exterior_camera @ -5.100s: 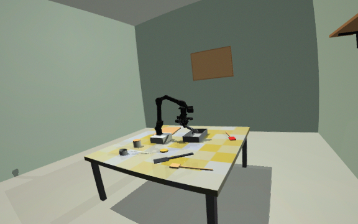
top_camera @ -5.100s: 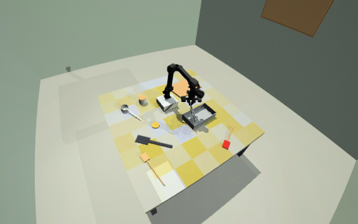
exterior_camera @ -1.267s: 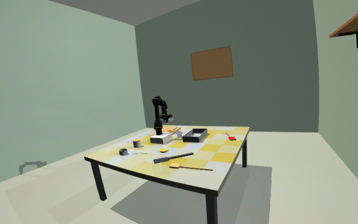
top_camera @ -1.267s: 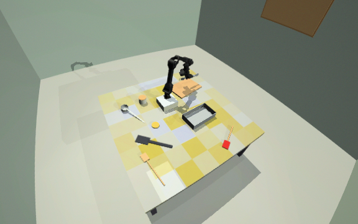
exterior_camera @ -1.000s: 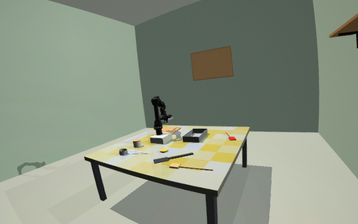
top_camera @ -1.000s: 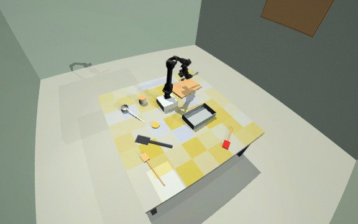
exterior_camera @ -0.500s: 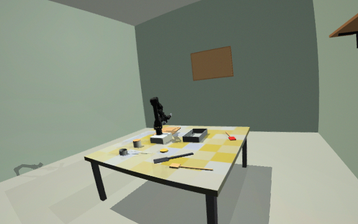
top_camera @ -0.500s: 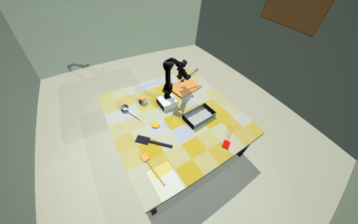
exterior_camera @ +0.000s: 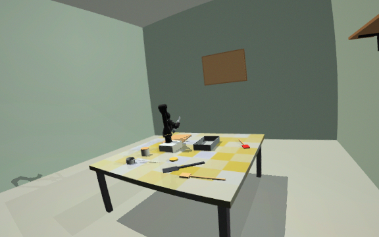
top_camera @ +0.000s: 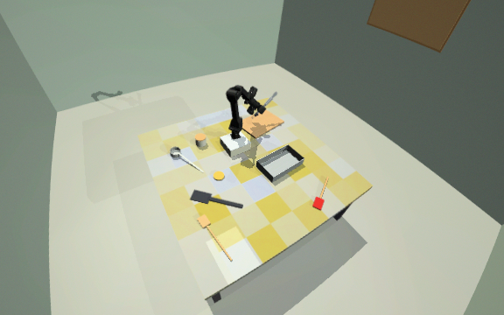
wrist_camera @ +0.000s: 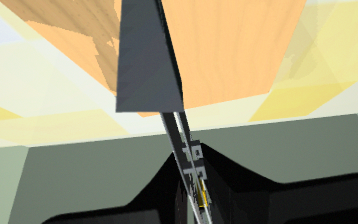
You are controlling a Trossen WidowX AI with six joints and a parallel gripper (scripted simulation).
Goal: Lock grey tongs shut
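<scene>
Now: gripper tip 1 cm short of the wooden board, 1 cm to the left of it and 12 cm above it. The rest, counted from my gripper tip: red spatula: 83 cm ahead, 4 cm to the left, 12 cm below; then yellow disc: 45 cm ahead, 52 cm to the right, 12 cm below; then roasting tin: 50 cm ahead, 9 cm to the right, 10 cm below.
</scene>
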